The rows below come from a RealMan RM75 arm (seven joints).
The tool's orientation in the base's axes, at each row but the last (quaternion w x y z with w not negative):
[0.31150 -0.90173 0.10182 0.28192]
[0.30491 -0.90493 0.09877 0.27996]
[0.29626 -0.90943 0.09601 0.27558]
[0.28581 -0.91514 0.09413 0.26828]
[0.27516 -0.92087 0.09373 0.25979]
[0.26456 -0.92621 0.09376 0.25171]
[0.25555 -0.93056 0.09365 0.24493]
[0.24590 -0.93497 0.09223 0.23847]
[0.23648 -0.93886 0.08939 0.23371]
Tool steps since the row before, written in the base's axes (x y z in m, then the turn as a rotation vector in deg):
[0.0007 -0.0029 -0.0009 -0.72 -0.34 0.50]
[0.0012 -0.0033 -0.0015 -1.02 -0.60 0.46]
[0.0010 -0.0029 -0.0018 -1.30 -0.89 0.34]
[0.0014 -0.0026 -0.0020 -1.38 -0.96 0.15]
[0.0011 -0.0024 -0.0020 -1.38 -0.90 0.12]
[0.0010 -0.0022 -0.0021 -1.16 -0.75 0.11]
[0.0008 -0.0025 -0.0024 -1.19 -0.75 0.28]
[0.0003 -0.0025 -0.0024 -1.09 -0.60 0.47]
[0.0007 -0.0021 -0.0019 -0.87 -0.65 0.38]
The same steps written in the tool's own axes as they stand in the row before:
[0.0011 0.0025 -0.0015 -0.87 0.27 -0.21]
[0.0019 0.0029 -0.0016 -1.10 0.60 -0.21]
[0.0019 0.0029 -0.0009 -1.26 0.99 -0.18]
[0.0023 0.0026 -0.0007 -1.22 1.16 -0.05]
[0.0021 0.0026 -0.0004 -1.21 1.13 0.00]
[0.0020 0.0025 -0.0001 -1.02 0.94 0.00]
[0.0020 0.0029 0.0002 -1.13 0.87 -0.12]
[0.0016 0.0031 0.0005 -1.15 0.64 -0.23]
[0.0016 0.0024 0.0002 -0.91 0.66 -0.27]

